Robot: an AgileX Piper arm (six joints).
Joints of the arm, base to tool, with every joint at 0 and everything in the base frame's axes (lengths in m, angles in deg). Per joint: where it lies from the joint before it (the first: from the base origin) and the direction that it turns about. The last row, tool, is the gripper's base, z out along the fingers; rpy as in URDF.
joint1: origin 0 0 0.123 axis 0 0 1
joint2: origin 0 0 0 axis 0 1 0
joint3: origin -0.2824 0 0.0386 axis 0 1 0
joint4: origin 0.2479 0 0.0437 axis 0.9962 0 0.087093
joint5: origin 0 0 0 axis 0 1 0
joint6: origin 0.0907 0 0.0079 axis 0.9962 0 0.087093
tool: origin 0 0 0 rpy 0 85.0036 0
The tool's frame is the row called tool.
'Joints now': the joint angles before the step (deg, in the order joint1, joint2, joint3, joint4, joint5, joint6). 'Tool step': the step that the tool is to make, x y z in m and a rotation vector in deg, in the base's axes. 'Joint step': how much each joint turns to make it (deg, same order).
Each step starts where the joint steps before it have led.
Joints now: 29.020, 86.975, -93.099, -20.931, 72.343, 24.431
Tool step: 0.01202, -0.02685, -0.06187, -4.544, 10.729, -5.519
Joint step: -5.628, 1.692, 10.720, 0.585, -0.745, 0.258
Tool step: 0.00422, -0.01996, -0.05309, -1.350, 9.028, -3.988
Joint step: -4.293, 2.656, 8.088, 1.923, -1.912, 0.121
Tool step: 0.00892, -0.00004, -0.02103, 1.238, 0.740, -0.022
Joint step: -0.957, 2.417, 1.772, 1.139, -4.079, 0.000
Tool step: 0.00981, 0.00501, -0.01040, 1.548, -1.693, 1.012
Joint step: 0.001, 1.886, 0.107, 0.602, -4.269, 0.002
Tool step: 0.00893, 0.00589, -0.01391, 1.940, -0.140, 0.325
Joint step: -0.001, 2.444, 0.000, 1.590, -3.307, -0.002
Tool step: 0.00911, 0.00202, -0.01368, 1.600, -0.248, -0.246
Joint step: -0.527, 2.374, 0.001, 1.238, -3.203, 0.001
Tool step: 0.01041, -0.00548, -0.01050, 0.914, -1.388, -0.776
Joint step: -1.502, 1.893, -0.002, 0.136, -3.588, 0.000
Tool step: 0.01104, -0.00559, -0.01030, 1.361, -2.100, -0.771
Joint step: -1.548, 1.884, 0.001, 0.343, -4.393, -0.001
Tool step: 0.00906, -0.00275, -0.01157, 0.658, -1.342, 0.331
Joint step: -0.917, 2.035, -0.001, 0.102, -3.690, -0.580
